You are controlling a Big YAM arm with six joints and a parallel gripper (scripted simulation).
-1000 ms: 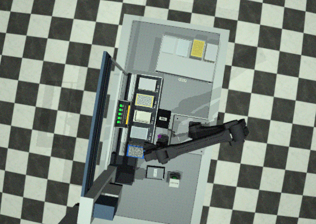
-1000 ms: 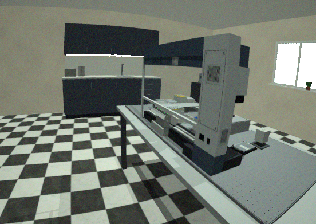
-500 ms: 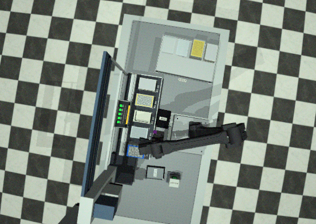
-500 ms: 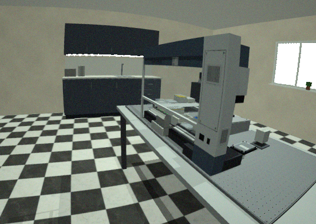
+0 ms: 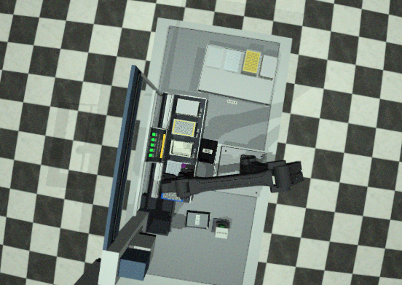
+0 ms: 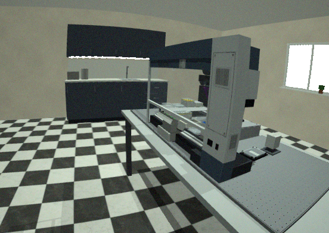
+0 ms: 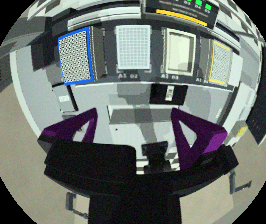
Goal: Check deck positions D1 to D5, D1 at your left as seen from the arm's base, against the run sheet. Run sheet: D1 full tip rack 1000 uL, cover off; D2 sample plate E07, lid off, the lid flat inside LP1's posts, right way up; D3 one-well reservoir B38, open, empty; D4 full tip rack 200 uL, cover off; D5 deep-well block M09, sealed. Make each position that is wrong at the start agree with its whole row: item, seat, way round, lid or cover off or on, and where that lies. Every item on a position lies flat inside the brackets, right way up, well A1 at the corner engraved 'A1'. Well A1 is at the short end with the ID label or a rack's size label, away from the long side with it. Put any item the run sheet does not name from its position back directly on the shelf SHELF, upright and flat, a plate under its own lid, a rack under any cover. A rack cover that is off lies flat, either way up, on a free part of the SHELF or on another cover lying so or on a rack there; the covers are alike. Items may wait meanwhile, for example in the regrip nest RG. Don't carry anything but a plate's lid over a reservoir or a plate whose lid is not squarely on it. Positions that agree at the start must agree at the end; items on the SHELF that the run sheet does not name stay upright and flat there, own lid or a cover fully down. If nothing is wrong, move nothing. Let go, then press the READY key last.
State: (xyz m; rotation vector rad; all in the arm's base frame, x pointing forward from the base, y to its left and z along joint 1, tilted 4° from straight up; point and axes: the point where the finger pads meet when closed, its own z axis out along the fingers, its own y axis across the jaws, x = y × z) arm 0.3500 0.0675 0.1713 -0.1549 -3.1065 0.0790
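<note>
My hand is 190 mm above the clear plate, 70 mm short of it and 10 mm to the left of it. The rest, counted from my hand: cream reservoir 190 mm below, 130 mm to the right, 60 mm ahead; then clear rack cover 250 mm to the right, 140 mm below, 50 mm ahead; then blue-framed tip rack 130 mm below, 110 mm to the left, 70 mm ahead.
</note>
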